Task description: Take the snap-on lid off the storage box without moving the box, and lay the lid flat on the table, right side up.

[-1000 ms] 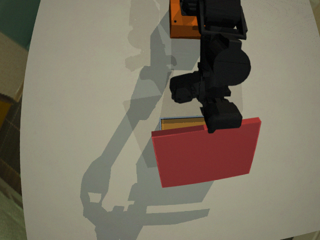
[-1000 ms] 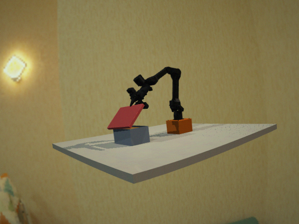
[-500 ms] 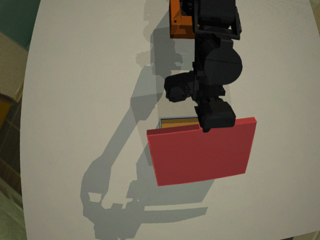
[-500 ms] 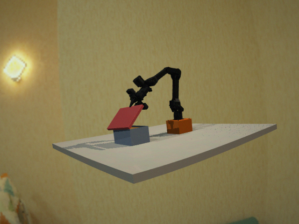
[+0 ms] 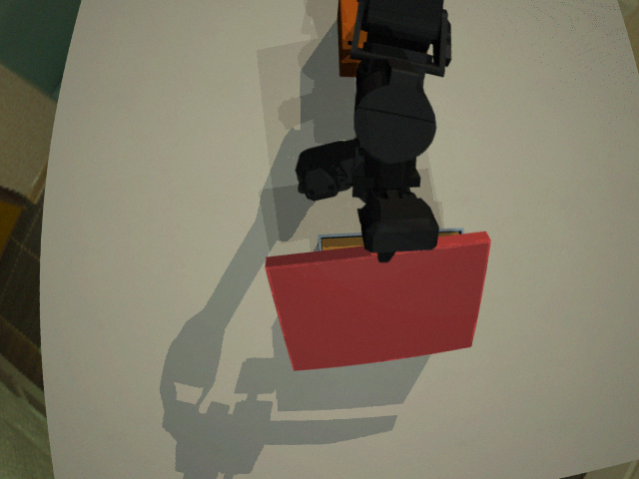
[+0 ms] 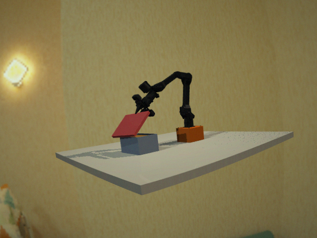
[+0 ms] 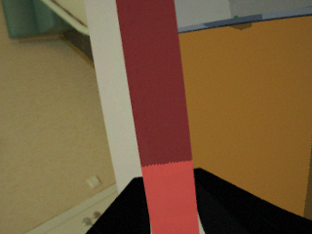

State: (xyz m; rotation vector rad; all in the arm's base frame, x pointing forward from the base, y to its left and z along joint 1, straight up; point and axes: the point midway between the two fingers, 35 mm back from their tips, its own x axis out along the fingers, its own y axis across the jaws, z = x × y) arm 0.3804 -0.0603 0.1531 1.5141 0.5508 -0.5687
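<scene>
Right now the red lid is 6 cm ahead of my gripper tip, 1 cm to the left of it and 5 cm below it. The rest, counted from my gripper tip: grey-blue storage box (3 cm ahead, 4 cm to the left, 18 cm below).
</scene>
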